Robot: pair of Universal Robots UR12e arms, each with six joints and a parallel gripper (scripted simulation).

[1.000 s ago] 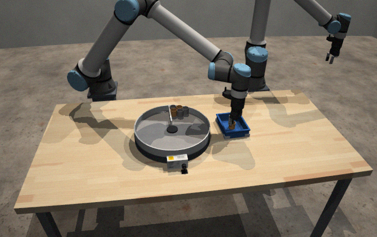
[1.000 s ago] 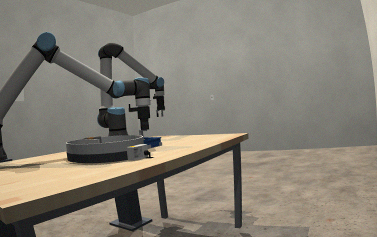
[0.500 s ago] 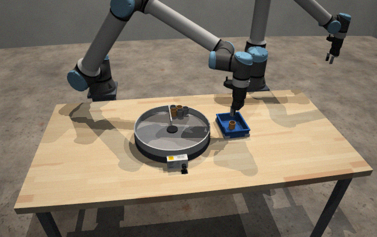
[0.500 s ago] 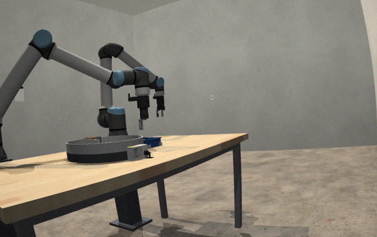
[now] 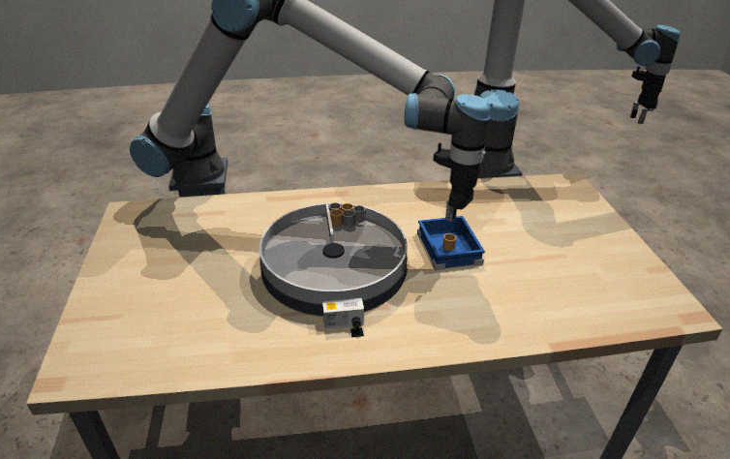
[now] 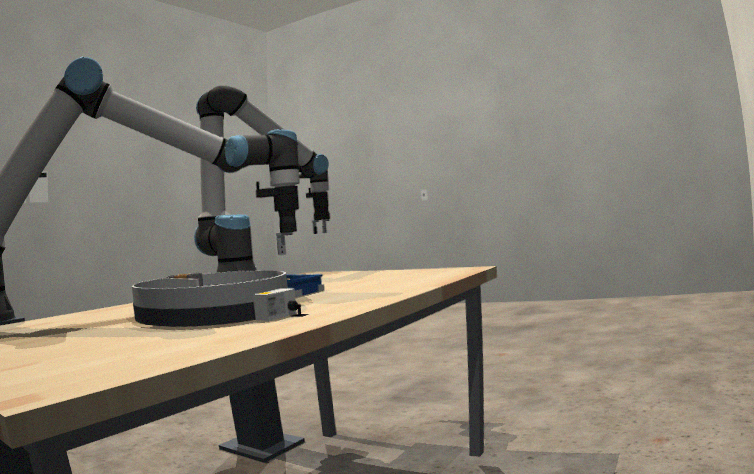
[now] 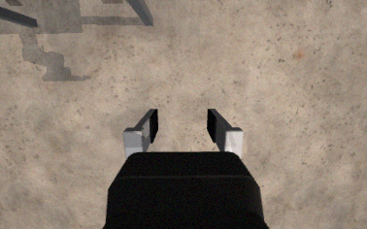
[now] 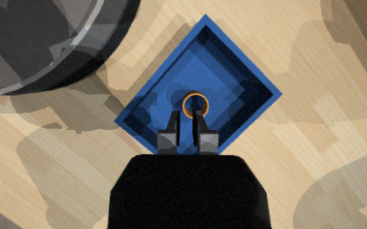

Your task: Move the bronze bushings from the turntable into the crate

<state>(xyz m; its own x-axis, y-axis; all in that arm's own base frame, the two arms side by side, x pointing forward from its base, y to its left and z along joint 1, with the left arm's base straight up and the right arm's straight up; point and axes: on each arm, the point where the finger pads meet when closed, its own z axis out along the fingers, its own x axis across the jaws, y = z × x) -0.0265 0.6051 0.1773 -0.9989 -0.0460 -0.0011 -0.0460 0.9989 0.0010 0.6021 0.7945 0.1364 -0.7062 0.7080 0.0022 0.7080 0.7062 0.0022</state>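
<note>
Now: the blue crate 10 mm behind my right hand, 10 mm to the left of it and 110 mm below it.
</note>
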